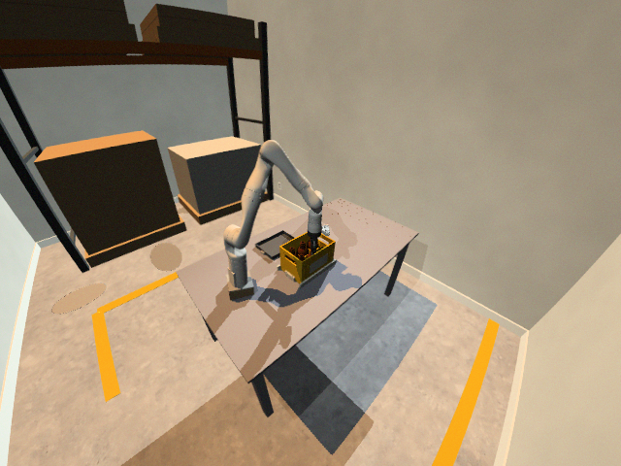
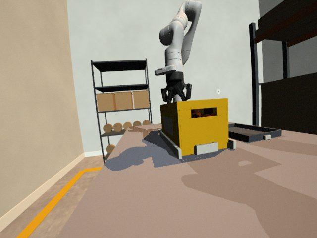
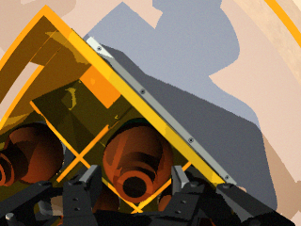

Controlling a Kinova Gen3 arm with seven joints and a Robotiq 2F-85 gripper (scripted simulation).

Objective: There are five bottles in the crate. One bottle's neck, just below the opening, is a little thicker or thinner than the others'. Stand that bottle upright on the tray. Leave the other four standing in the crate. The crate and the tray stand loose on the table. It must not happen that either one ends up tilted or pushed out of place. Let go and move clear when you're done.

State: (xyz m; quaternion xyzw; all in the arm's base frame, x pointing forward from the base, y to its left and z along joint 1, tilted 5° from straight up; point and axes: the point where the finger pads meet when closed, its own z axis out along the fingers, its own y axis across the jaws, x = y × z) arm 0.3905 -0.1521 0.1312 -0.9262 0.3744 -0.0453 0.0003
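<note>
Right now the yellow crate is 7 cm below my hand and 4 cm to the left of it. Round my hand: dark tray (34 cm to the left, 14 cm below); then brown bottle (9 cm behind, 7 cm below).
</note>
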